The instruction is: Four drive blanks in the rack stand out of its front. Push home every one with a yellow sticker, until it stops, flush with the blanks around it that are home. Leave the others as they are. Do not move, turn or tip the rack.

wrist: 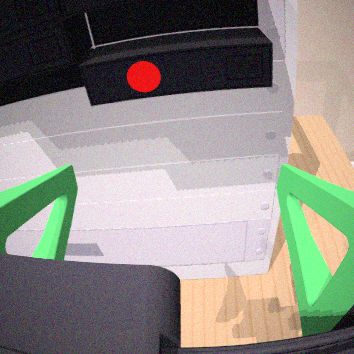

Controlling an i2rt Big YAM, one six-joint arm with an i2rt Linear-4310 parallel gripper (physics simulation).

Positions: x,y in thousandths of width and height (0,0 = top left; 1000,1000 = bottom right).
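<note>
There's a rack (499,357) that I can see, and my gripper (499,496) is visible as well.
</note>
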